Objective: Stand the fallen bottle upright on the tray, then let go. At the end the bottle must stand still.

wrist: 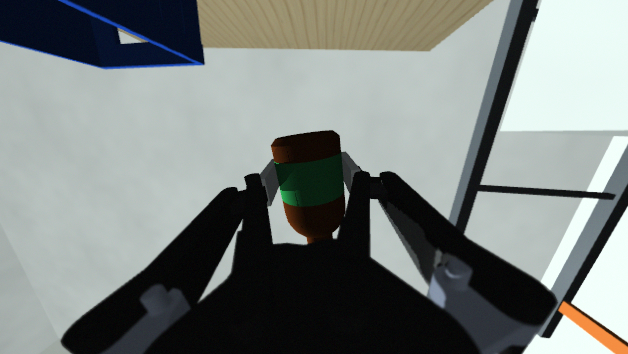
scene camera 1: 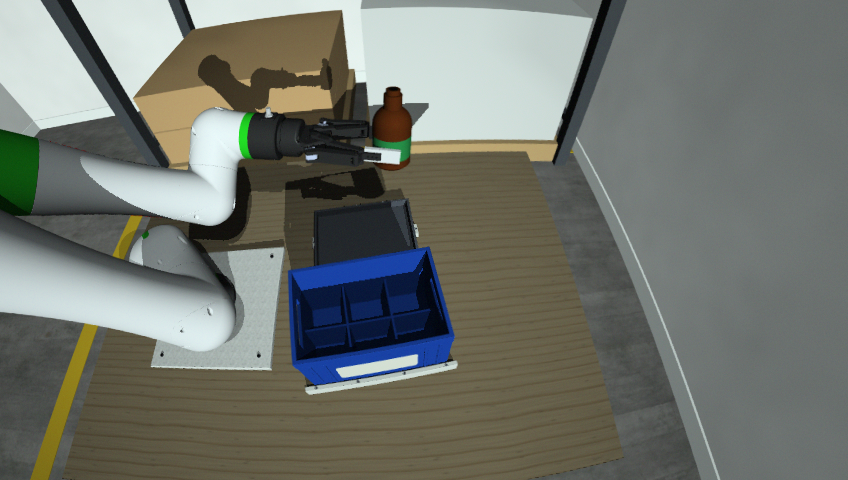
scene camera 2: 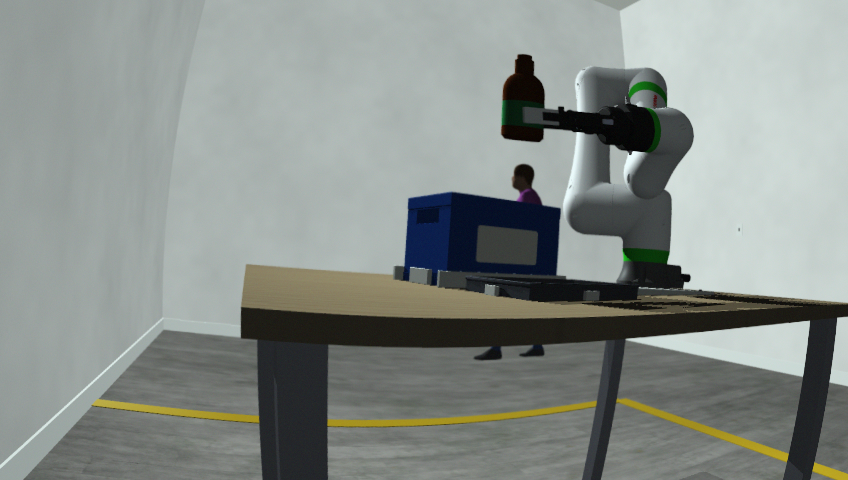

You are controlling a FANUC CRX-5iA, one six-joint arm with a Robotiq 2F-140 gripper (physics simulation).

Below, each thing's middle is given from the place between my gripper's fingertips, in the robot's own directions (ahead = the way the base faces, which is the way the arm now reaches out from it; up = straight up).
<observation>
I see the brown bottle (scene camera 2: 522,89) 20 mm behind my hand and 40 mm above it. Also, from my hand: pale rail (scene camera 1: 441,367): 40 mm behind, 370 mm to the right, 280 mm below; then blue crate (scene camera 1: 360,318): 60 mm behind, 270 mm to the right, 210 mm below; then dark tray (scene camera 1: 345,233): 100 mm behind, 10 mm to the right, 280 mm below.
</observation>
